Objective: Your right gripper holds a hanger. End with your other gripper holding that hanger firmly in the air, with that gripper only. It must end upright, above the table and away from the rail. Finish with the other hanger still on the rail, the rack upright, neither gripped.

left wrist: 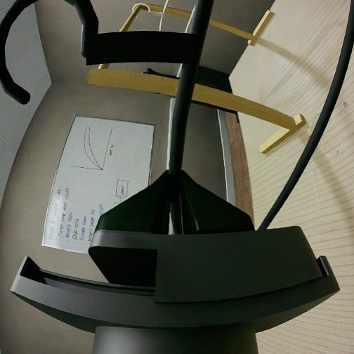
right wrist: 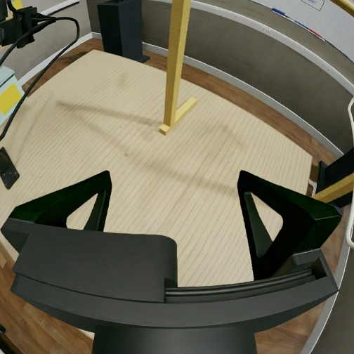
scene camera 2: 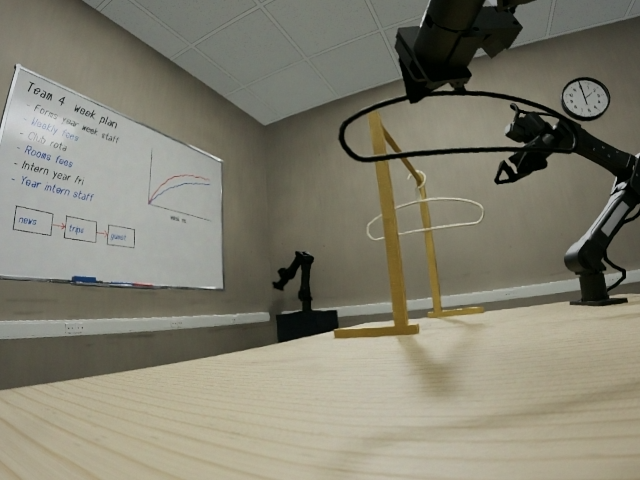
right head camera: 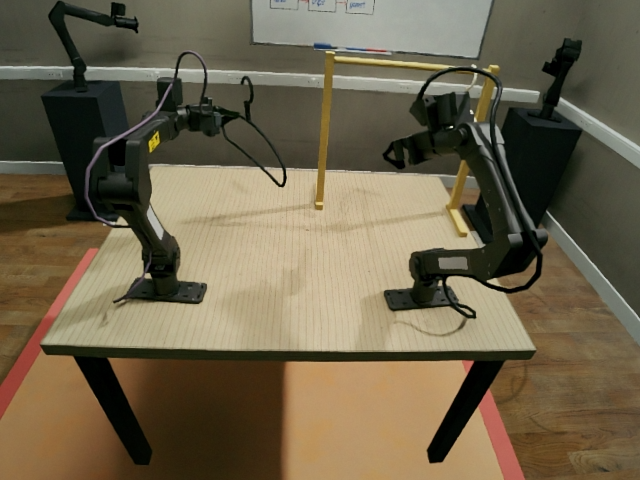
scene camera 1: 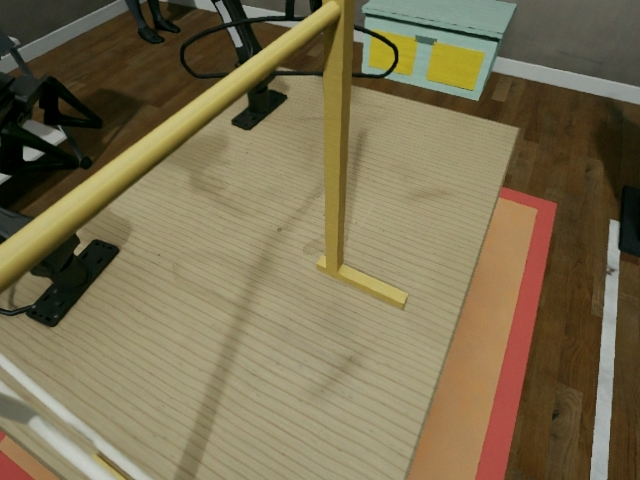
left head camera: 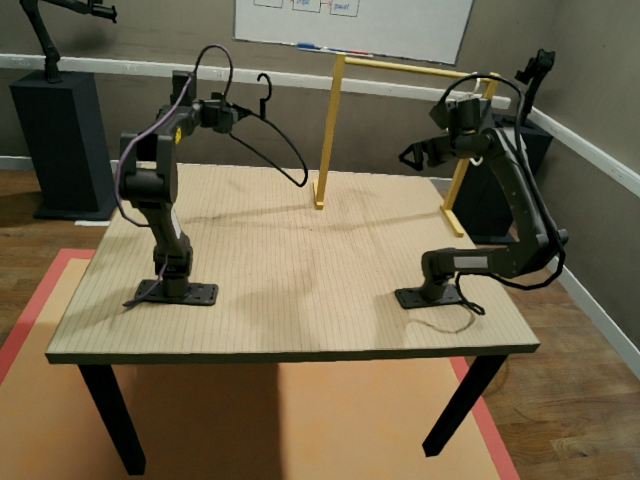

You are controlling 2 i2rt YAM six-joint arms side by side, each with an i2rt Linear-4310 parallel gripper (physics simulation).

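Frame: origin at the left arm's base, x left, y back, z up, level; millimetres.
Where they show: left gripper, between the fingertips: (scene camera 2: 412, 100) (right head camera: 239, 114) (left head camera: 250, 112); right gripper, between the fingertips: (scene camera 2: 506, 177) (right head camera: 397, 151) (scene camera 1: 91, 143) (left head camera: 411, 153); left arm's base, origin of its link: (right head camera: 167, 291) (scene camera 1: 260, 110) (left head camera: 177, 293); right arm's base, origin of its link: (scene camera 2: 595, 303) (right head camera: 420, 298) (scene camera 1: 76, 281) (left head camera: 429, 297).
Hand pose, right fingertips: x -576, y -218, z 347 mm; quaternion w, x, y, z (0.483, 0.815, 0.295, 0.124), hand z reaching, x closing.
Each offset is from my right fingertips to the top centre of the thing. Level surfaces: height alone.
The black hanger {dx +393, dy -54, dz +146 mm} (left head camera: 262, 108) (right head camera: 247, 110) (scene camera 2: 454, 151) (left wrist: 142, 48) is in the air above the table, hook up and loop below, apart from the rail. My left gripper (left head camera: 246, 112) (right head camera: 235, 115) (left wrist: 174, 177) is shut on its upper bar beside the hook. My right gripper (left head camera: 408, 156) (scene camera 1: 93, 143) (right wrist: 174, 177) is open and empty, well apart from the black hanger. The white hanger {dx -237, dy -288, dz +170 mm} (right head camera: 474, 77) (scene camera 2: 454, 225) hangs on the rail near the far-right post, partly hidden by the right arm in the head views. The yellow rack {dx -53, dy -279, dz +173 mm} (left head camera: 330, 124) (scene camera 1: 337, 155) (scene camera 2: 392, 268) stands upright.
The wooden table {dz -347 mm} (left head camera: 258, 310) (right head camera: 248, 320) carries both arm bases and the rack. The rack's near post (right wrist: 176, 65) stands between the black hanger and the white one. The right arm's forearm is in front of the rack's right end in the head views.
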